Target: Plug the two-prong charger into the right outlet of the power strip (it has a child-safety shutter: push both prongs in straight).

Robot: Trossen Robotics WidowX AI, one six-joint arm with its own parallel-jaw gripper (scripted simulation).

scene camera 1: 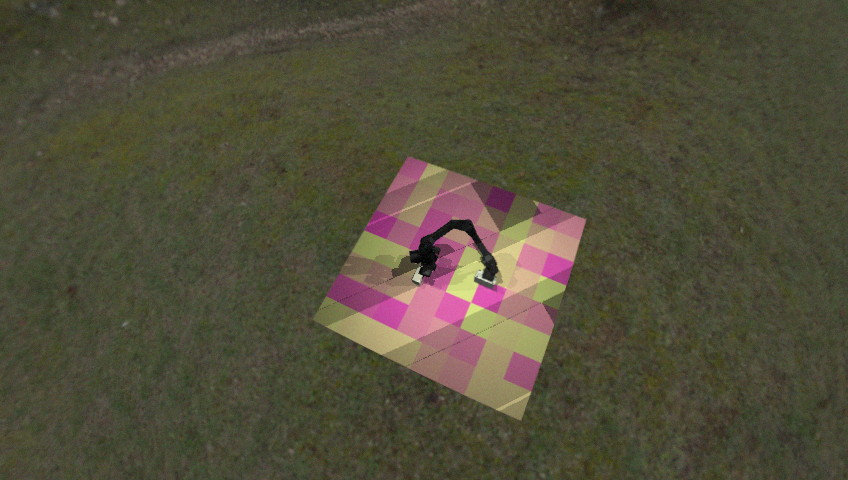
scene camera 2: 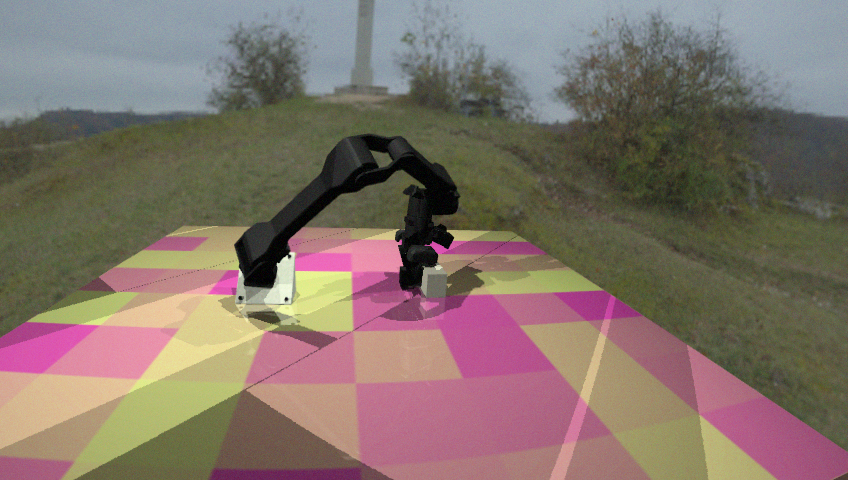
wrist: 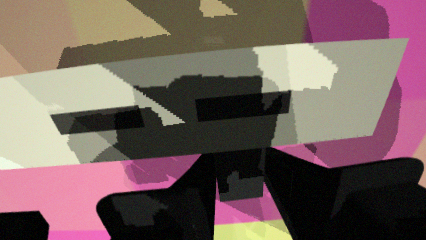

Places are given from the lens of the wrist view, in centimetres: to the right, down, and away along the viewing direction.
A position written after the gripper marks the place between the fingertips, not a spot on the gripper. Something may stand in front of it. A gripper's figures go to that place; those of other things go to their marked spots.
gripper (wrist: 232,148): 2, 2, 11
dark charger (wrist: 240,174): 2, 3, 9
